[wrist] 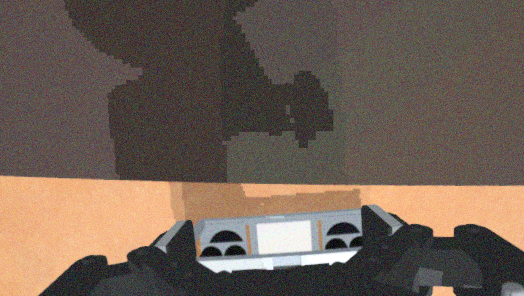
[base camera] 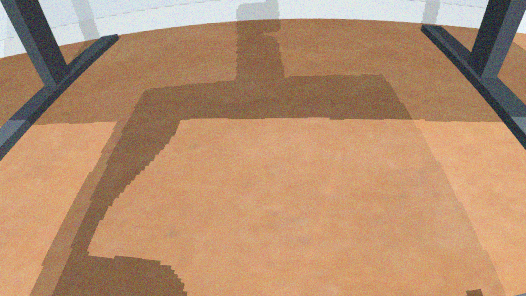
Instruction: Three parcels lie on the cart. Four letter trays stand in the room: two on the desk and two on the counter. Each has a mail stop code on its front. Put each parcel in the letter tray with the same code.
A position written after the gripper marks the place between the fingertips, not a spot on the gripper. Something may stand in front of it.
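Note:
The gripper [wrist: 277,231] is visible, and so is a dark grey desk leg [wrist: 390,100].

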